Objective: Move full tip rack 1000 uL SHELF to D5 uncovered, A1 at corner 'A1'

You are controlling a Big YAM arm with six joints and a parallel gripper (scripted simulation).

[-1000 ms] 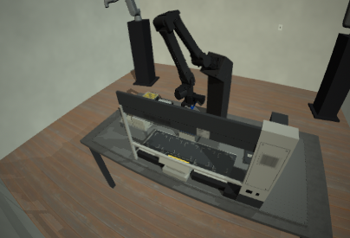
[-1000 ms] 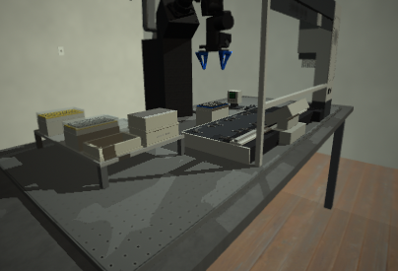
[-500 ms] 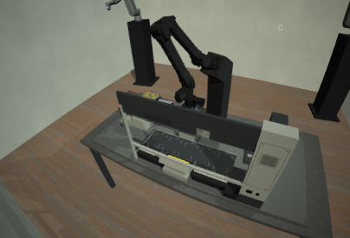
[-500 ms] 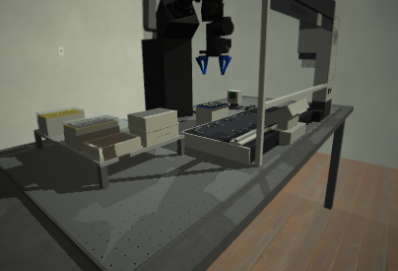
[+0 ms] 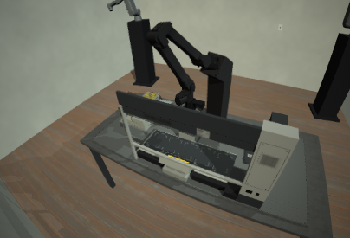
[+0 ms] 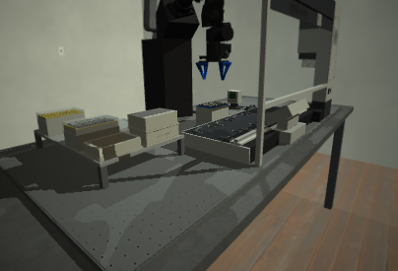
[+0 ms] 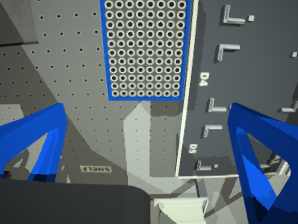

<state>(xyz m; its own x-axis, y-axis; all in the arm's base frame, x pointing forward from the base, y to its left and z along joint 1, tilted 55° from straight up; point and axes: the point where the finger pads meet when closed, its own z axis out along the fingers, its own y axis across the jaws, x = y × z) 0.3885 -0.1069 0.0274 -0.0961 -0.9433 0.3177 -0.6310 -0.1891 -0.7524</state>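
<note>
Right now my hand is 14 cm above the tip rack, 1 cm to the right of it and 1 cm past it. The rest, counted from my hand: shelf label: 27 cm to the right, 22 cm below, 15 cm behind; gantry post: 30 cm to the right, 30 cm ahead, 2 cm above; pale block: 40 cm to the right, 10 cm below, 1 cm ahead.
</note>
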